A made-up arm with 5 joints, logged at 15 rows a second.
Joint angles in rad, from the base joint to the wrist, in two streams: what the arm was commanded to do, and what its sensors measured. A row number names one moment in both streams.
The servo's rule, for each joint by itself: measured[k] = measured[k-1] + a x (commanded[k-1-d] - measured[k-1]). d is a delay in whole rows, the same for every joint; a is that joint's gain. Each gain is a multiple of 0.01, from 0.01 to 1. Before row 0 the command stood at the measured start. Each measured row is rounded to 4 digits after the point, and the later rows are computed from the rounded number. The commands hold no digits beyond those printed.
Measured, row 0: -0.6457, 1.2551, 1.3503, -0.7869, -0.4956
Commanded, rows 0 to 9: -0.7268, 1.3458, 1.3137, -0.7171, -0.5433; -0.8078, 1.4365, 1.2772, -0.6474, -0.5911; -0.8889, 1.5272, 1.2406, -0.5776, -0.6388; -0.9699, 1.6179, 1.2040, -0.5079, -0.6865; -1.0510, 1.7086, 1.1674, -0.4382, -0.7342; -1.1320, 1.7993, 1.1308, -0.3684, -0.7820; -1.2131, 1.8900, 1.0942, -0.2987, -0.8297; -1.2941, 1.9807, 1.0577, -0.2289, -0.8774; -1.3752, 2.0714, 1.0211, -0.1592, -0.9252; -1.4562, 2.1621, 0.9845, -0.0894, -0.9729
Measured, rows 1 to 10: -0.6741, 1.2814, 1.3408, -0.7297, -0.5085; -0.7209, 1.3264, 1.3243, -0.6622, -0.5308; -0.7797, 1.3846, 1.3025, -0.5928, -0.5600; -0.8463, 1.4523, 1.2769, -0.5232, -0.5942; -0.9179, 1.5266, 1.2484, -0.4535, -0.6320; -0.9928, 1.6057, 1.2178, -0.3837, -0.6725; -1.0699, 1.6881, 1.1857, -0.3140, -0.7149; -1.1484, 1.7730, 1.1524, -0.2442, -0.7588; -1.2278, 1.8595, 1.1183, -0.1745, -0.8037; -1.3077, 1.9473, 1.0835, -0.1047, -0.8494
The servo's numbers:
d 0
a 0.35 0.29 0.26 0.82 0.27

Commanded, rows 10 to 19: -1.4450, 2.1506, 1.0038, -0.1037, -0.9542; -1.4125, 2.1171, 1.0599, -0.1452, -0.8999; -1.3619, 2.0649, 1.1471, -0.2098, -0.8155; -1.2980, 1.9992, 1.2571, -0.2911, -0.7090; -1.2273, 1.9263, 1.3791, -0.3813, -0.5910; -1.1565, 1.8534, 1.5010, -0.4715, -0.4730; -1.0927, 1.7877, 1.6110, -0.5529, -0.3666; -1.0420, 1.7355, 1.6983, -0.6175, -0.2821; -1.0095, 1.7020, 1.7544, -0.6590, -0.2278; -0.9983, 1.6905, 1.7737, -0.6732, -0.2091
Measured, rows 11 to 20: -1.3558, 2.0063, 1.0628, -0.1039, -0.8777; -1.3756, 2.0384, 1.0620, -0.1378, -0.8837; -1.3708, 2.0461, 1.0841, -0.1968, -0.8653; -1.3453, 2.0325, 1.1291, -0.2741, -0.8231; -1.3040, 2.0017, 1.1941, -0.3620, -0.7604; -1.2524, 1.9587, 1.2739, -0.4518, -0.6828; -1.1965, 1.9091, 1.3615, -0.5347, -0.5974; -1.1424, 1.8588, 1.4491, -0.6026, -0.5123; -1.0959, 1.8133, 1.5285, -0.6488, -0.4355; -1.0617, 1.7777, 1.5923, -0.6688, -0.3744
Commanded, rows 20 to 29: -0.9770, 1.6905, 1.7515, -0.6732, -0.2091; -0.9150, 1.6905, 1.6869, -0.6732, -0.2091; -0.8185, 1.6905, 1.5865, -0.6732, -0.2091; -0.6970, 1.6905, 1.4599, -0.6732, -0.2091; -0.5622, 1.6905, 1.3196, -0.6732, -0.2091; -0.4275, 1.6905, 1.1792, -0.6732, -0.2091; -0.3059, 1.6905, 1.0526, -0.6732, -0.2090; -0.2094, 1.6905, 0.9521, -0.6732, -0.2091; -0.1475, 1.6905, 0.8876, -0.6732, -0.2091; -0.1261, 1.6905, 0.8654, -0.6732, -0.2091
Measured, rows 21 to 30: -1.0321, 1.7524, 1.6337, -0.6724, -0.3298; -0.9911, 1.7344, 1.6475, -0.6731, -0.2972; -0.9307, 1.7217, 1.6316, -0.6732, -0.2734; -0.8489, 1.7127, 1.5870, -0.6732, -0.2560; -0.7486, 1.7063, 1.5175, -0.6732, -0.2433; -0.6362, 1.7017, 1.4295, -0.6732, -0.2341; -0.5206, 1.6985, 1.3315, -0.6732, -0.2273; -0.4117, 1.6962, 1.2329, -0.6732, -0.2224; -0.3192, 1.6945, 1.1431, -0.6732, -0.2188; -0.2516, 1.6933, 1.0709, -0.6732, -0.2162
